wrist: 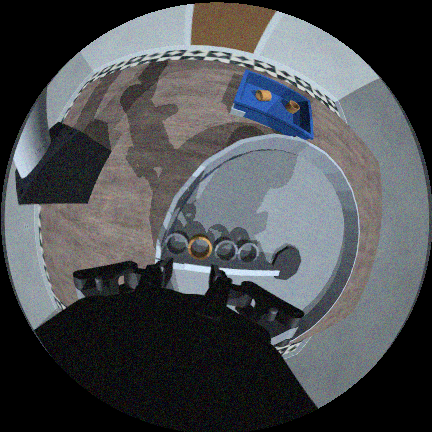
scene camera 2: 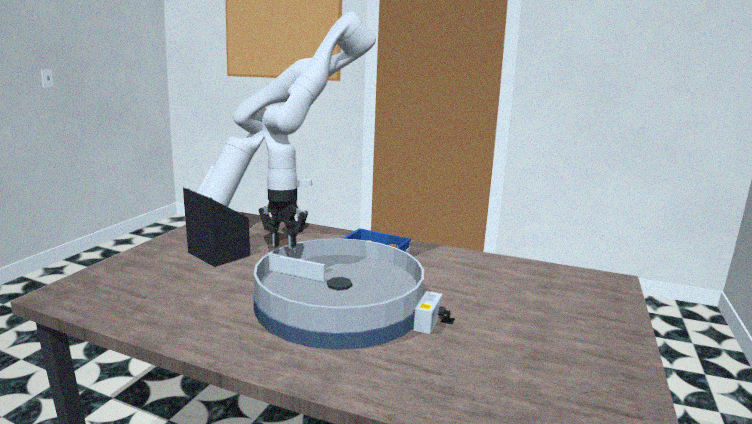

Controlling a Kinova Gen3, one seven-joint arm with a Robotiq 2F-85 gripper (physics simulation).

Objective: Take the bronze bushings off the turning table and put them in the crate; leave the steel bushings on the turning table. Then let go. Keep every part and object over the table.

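Seen in the pictures: gripper, between the fingertips: (wrist: 190, 269) (scene camera 2: 283, 247); arm's base, origin of its link: (scene camera 2: 213, 201).
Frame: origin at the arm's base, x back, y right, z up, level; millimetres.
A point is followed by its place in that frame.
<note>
The turning table (scene camera 2: 337, 318) @(x -535, y 360, z -101 mm) (wrist: 310, 215) @(x -513, y 71, z -123 mm) is a round grey tray with a raised rim. In the wrist view a bronze bushing (wrist: 190, 248) @(x -301, y 132, z -105 mm) stands on it in a row along the white divider, between a steel bushing (wrist: 168, 243) @(x -268, y 130, z -112 mm) at the rim side and two more steel bushings (wrist: 216, 250) @(x -335, y 131, z -98 mm) (wrist: 258, 252) @(x -408, y 140, z -123 mm). The divider hides the row in the scene view. The blue crate (scene camera 2: 376, 235) @(x -442, y -259, z -135 mm) (wrist: 275, 123) @(x -449, y -121, z -153 mm) stands behind the turning table and holds two bronze bushings (wrist: 263, 95) @(x -422, y -196, z -144 mm) (wrist: 293, 106) @(x -519, y -218, z -161 mm). My gripper (scene camera 2: 283, 244) @(x -303, y 141, z -53 mm) (wrist: 190, 269) @(x -303, y 141, z -53 mm) is partly open and empty, above the rim near the divider's outer end.
The white divider (scene camera 2: 297, 267) @(x -349, y 155, z -96 mm) (wrist: 240, 271) @(x -366, y 152, z -76 mm) runs from near the rim towards the dark centre disc (scene camera 2: 339, 283) @(x -469, y 168, z -115 mm) (wrist: 287, 261) @(x -465, y 155, z -115 mm). A black block (scene camera 2: 215, 231) @(x -49, y 71, z -67 mm) (wrist: 62, 170) @(x -70, y 27, z -59 mm) stands at the arm's base. A light box with a yellow label (scene camera 2: 427, 316) @(x -707, y 229, z -132 mm) stands right of the turning table.
</note>
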